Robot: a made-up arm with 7 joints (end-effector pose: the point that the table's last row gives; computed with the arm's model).
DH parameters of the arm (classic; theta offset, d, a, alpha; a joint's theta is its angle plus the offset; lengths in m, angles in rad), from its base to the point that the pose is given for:
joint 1: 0 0.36 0 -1.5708
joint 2: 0 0 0 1.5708
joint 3: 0 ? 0.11 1.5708
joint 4: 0 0 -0.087 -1.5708
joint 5: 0 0.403 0 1.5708
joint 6: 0 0 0.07 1.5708
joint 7: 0 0 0 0
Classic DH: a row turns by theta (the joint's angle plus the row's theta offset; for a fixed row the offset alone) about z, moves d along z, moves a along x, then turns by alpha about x.
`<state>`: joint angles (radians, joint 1 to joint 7).
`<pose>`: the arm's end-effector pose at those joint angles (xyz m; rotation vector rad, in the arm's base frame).
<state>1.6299 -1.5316 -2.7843 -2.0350 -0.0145 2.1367 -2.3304</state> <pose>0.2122 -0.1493 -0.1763 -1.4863 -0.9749 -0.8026</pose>
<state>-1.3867 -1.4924 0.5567 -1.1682 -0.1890 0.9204 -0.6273</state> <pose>0.1833 0.4629 0.8353 1.7261 -0.4668 0.2587</pose>
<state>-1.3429 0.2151 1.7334 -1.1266 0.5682 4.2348 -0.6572</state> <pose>0.3712 0.0224 0.8434 -0.5089 0.9682 -2.9334</pose>
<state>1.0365 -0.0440 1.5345 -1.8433 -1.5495 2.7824 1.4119</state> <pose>-0.4992 0.2318 0.5638 -0.6302 -1.7965 -0.8593</pose>
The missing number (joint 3, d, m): 0.236
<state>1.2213 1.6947 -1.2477 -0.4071 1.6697 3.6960 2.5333</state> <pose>0.3838 0.4983 0.2842 -0.5585 1.1695 0.3261</pose>
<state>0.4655 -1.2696 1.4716 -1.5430 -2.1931 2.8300 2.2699</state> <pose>-0.4933 0.3517 0.4467 0.1545 -1.4125 -1.9160</pose>
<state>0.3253 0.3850 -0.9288 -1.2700 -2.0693 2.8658 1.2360</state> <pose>0.5659 -0.1917 0.6136 1.3745 0.2530 1.0881</pose>
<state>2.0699 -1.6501 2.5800 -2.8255 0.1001 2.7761 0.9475</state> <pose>-0.2573 0.0293 0.0462 0.3823 -1.8598 -2.0394</pose>
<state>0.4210 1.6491 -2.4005 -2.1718 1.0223 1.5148 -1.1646</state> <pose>0.2161 -0.3113 0.7578 2.3097 -0.9215 -0.0485</pose>
